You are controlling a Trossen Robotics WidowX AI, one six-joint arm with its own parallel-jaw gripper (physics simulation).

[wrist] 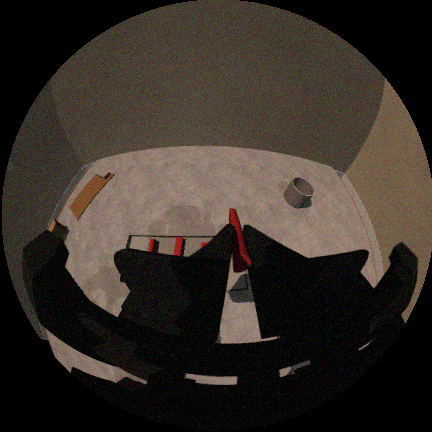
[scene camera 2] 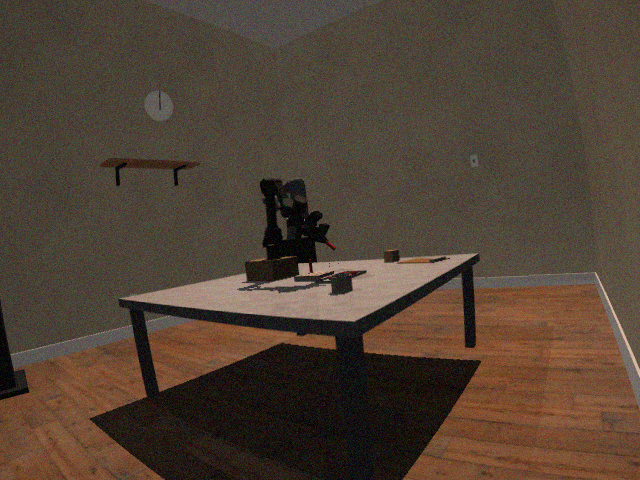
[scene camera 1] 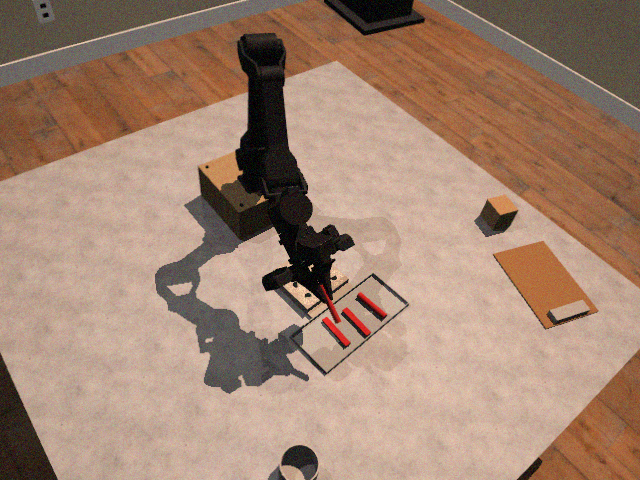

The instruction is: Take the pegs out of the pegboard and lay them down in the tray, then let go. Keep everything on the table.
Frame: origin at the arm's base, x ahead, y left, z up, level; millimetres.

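Where they show: gripper, between the fingertips: [wrist: 236,229] [scene camera 2: 327,242] [scene camera 1: 328,301]; arm's base, origin of its link: [scene camera 2: 273,258] [scene camera 1: 254,181].
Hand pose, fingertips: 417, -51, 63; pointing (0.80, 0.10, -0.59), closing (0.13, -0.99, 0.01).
Each offset is from my fingertips to the top centre of the thing, as dx, dy, dz. "*": to the spot under its first point.
My gripper [scene camera 1: 325,296] [scene camera 2: 326,241] [wrist: 236,229] is shut on a red peg {+1, +0, +25} [scene camera 1: 331,308] [scene camera 2: 330,245] [wrist: 240,247]. It holds the peg tilted above the table, between the pegboard and tray in scene camera 1. Three red pegs lie side by side in the tray [scene camera 1: 390,289] [wrist: 170,236]: one [scene camera 1: 336,332] [wrist: 152,246], one {-7, +95, -150} [scene camera 1: 356,321] [wrist: 178,246] and one {-25, +149, -144} [scene camera 1: 372,305] [wrist: 204,245]. The pale pegboard {-146, +61, -137} [scene camera 1: 301,298] [scene camera 2: 312,277] is partly hidden under the gripper. Another red peg {-205, +91, -76} [scene camera 2: 310,266] stands upright at the pegboard in scene camera 2; it is hidden in scene camera 1.
A wooden box [scene camera 1: 222,204] [scene camera 2: 271,270] stands near the arm's base. A grey cup {+208, -175, -106} [scene camera 2: 341,284] [wrist: 298,193] stands beyond the tray. A small wooden block {-99, +612, -101} [scene camera 1: 498,212] [scene camera 2: 391,255] and a flat brown board {+117, +577, -146} [scene camera 1: 537,279] [wrist: 87,195] bearing a pale bar {* +211, +551, -146} [scene camera 1: 568,311] are to the right in scene camera 1.
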